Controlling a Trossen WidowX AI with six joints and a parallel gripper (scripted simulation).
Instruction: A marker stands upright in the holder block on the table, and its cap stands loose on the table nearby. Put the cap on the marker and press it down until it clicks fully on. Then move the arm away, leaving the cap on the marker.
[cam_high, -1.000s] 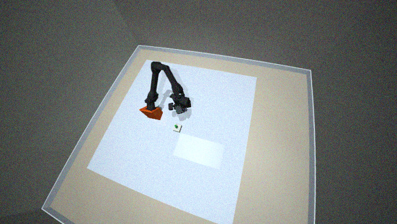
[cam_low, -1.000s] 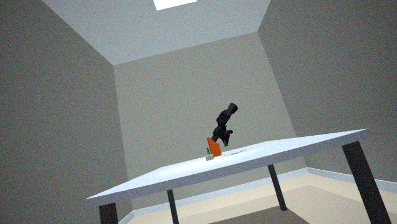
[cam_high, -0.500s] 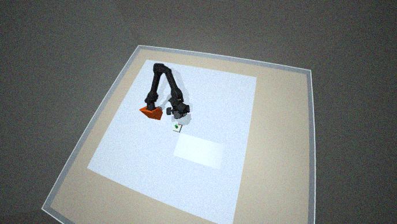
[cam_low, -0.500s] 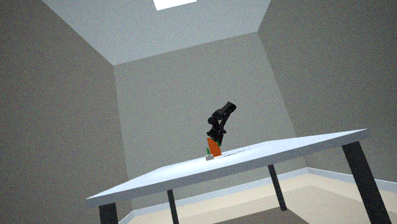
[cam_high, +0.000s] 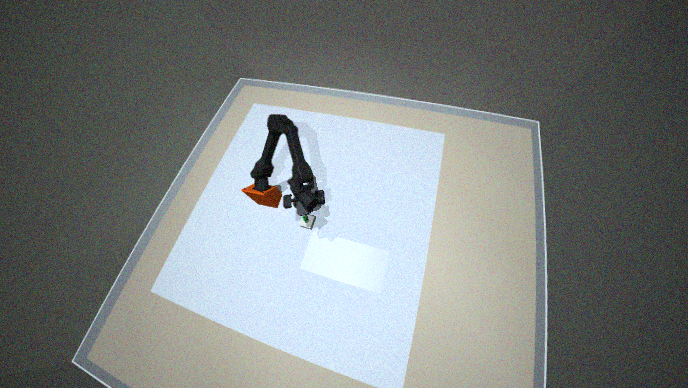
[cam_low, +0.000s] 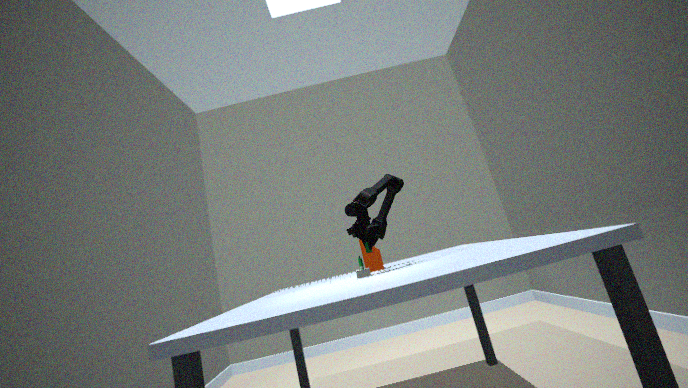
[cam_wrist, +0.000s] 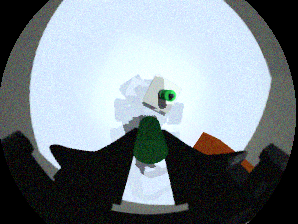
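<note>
My gripper tip is now 9 cm above the holder block and 5 cm to the left of it. Round my gripper tip: green cap 1 cm above.
</note>
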